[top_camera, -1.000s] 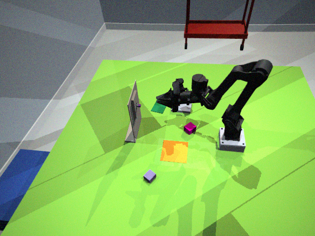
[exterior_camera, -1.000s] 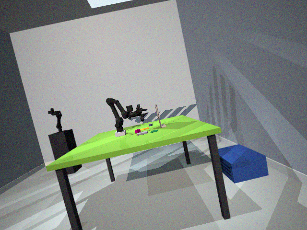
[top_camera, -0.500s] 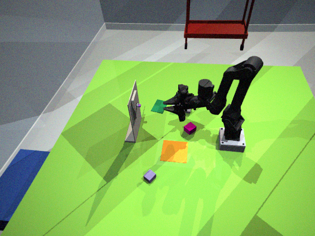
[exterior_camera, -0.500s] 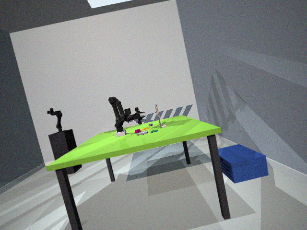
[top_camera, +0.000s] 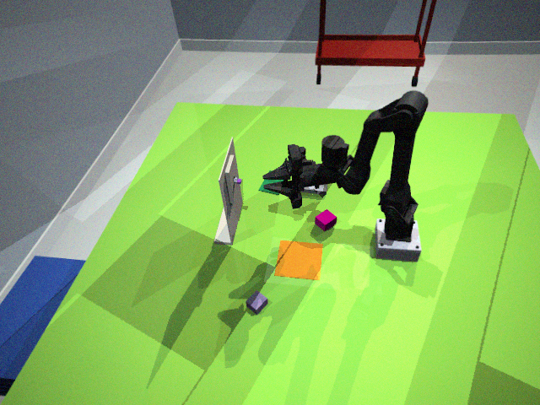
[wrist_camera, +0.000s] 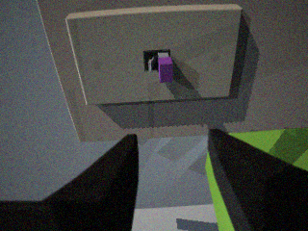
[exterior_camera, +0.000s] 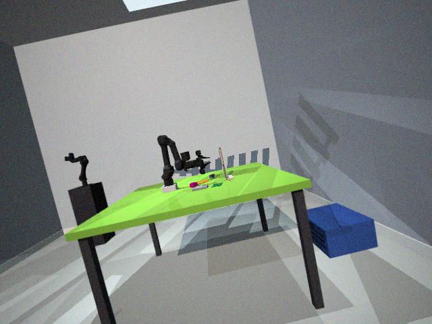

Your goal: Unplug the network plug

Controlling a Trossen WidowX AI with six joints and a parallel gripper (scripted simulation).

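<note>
My gripper tip is now 8 cm short of the purple plug and 1 cm to the right of it. The rest, counted from my gripper tip: upright white panel: 10 cm ahead, 6 cm below, 1 cm to the left; orange marked square: 17 cm below, 11 cm to the left, 11 cm behind; magenta cube: 17 cm behind, 16 cm below, 3 cm to the right.
</note>
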